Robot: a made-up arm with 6 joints.
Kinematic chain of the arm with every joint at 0, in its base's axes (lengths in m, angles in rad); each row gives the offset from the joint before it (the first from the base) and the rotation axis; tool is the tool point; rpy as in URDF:
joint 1: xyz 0 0 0.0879 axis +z
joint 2: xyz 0 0 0 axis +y
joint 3: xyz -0.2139 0 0.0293 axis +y
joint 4: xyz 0.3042 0 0.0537 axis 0.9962 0 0.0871
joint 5: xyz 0 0 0 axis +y
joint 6: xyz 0.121 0 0.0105 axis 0.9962 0 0.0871
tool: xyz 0 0 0 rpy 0 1.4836 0
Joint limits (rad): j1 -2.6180..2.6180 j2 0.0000..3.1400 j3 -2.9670..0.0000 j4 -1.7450..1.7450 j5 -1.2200..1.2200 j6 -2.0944..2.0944
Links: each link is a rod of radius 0.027 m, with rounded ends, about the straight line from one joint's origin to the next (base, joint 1, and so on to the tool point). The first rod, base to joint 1, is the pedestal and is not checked.
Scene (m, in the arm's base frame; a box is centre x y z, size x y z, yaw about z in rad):
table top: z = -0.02
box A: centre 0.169 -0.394 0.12 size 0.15 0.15 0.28 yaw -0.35
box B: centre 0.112 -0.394 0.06 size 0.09 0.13 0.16 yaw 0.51
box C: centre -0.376 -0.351 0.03 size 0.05 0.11 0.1 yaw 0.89
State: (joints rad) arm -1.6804 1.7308 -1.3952 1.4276 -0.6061 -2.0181
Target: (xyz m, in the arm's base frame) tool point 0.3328 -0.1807 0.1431
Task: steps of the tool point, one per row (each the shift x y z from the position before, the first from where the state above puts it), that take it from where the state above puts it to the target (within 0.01 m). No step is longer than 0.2 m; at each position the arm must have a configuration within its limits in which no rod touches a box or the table.
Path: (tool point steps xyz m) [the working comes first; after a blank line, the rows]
Joints at the target: -0.4051 1.3571 -0.8122 1.4730 -0.2938 -2.0181
Straight joint move there: touches box A.

1: 0.0748 0.0264 0.0791
2: 0.0624 0.0511 0.0698
3: 0.0429 0.0700 0.0582
4: 0.0190 0.0813 0.0447
5: 0.1033 -0.0388 -0.1012
6: 0.0932 0.0207 -0.1169
7: 0.0563 0.0655 -0.1205

